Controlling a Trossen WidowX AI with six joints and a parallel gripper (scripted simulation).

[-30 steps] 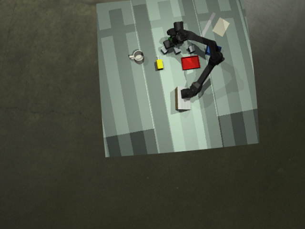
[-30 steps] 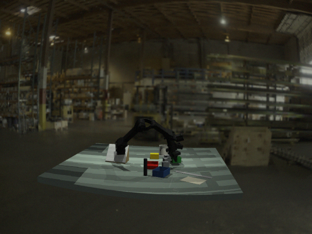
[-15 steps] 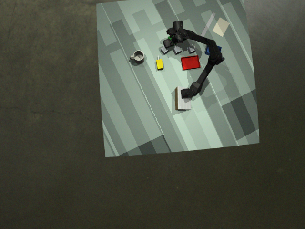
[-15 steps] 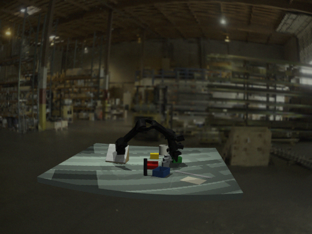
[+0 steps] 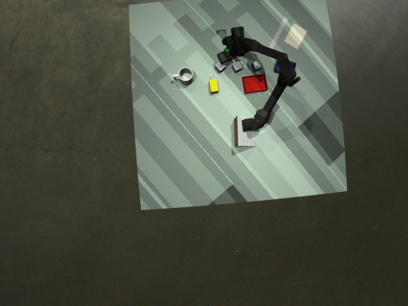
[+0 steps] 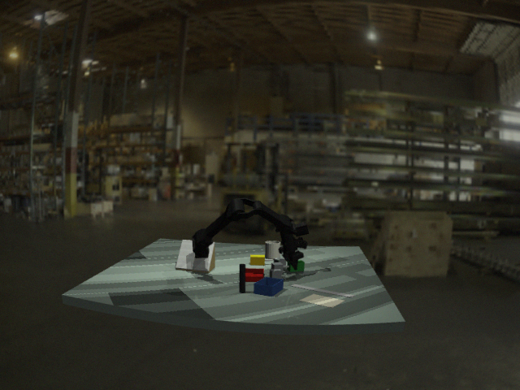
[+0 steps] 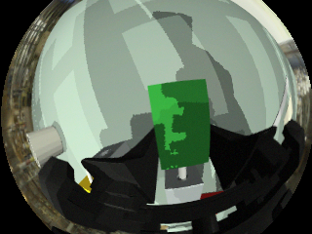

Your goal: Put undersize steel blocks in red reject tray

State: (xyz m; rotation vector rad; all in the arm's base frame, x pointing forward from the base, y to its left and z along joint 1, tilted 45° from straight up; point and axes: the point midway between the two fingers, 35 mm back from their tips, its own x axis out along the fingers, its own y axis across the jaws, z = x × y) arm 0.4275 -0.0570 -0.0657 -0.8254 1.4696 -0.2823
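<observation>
The steel block lies 8 cm behind my gripper tip, 3 cm to the right of it and 1 cm above it. Also, from my gripper tip: red reject tray 19 cm behind, 12 cm to the right, 1 cm below; then yellow block 15 cm behind, 13 cm to the left, 1 cm above; then green GO gauge 2 cm behind, 1 cm to the right, 1 cm above.
</observation>
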